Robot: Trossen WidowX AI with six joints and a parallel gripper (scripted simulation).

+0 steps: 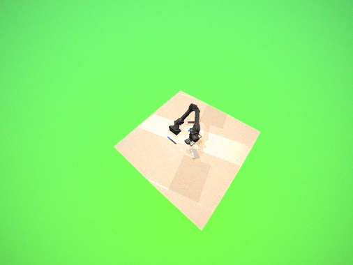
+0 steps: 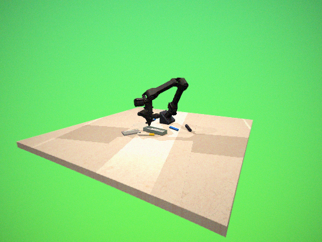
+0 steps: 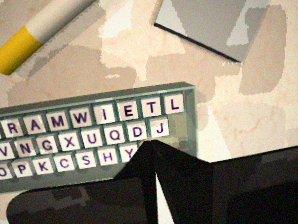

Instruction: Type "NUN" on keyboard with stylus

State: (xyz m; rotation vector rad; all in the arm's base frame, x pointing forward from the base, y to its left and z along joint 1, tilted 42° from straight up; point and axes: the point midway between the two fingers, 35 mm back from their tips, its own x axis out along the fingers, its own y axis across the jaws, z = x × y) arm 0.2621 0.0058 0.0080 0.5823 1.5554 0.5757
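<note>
Now: gripper tip 140 mm past the blue stylus, 110 mm to the right of it and 30 mm above it. Round my gripper tip: grey stylus tip 150 mm behind, 80 mm to the left, 30 mm below; then flat grey block 120 mm ahead, 80 mm to the right, 30 mm below; then white marker 90 mm ahead, 60 mm to the left, 30 mm below.
</note>
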